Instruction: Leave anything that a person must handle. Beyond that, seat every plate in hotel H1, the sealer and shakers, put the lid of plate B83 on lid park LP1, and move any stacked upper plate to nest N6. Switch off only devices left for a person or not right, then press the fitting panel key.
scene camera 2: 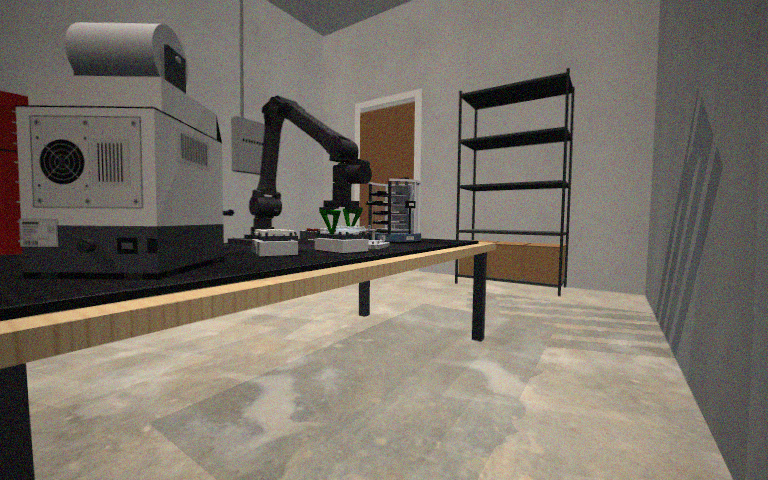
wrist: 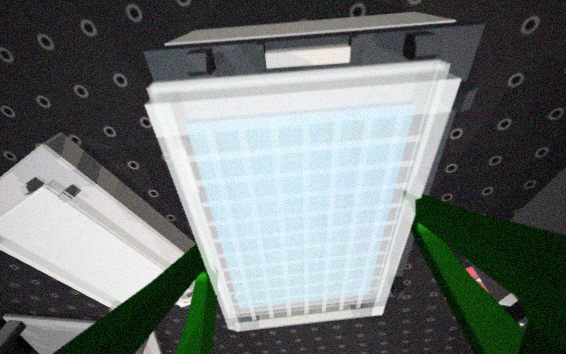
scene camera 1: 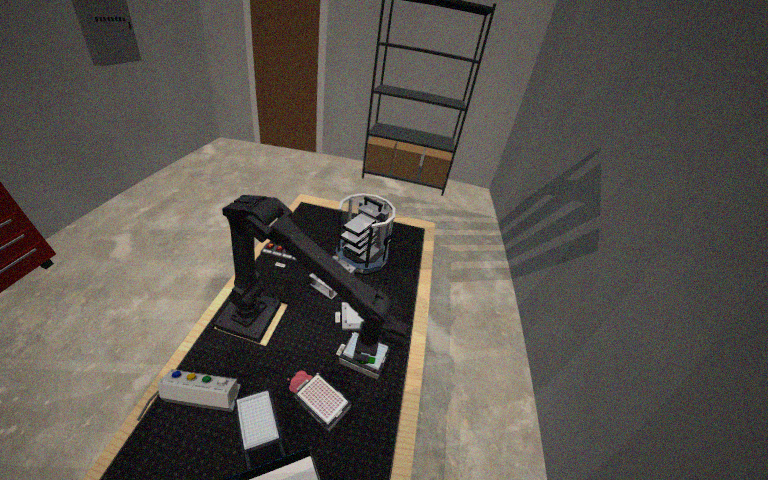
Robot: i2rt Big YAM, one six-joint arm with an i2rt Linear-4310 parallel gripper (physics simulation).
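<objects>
Pink-welled plate (scene camera 1: 326, 402), 88 cm from the lens. Button box (scene camera 1: 181, 387), 99 cm from the lens. Marked spots on the button box and the pink-welled plate: 43 cm apart.
</objects>
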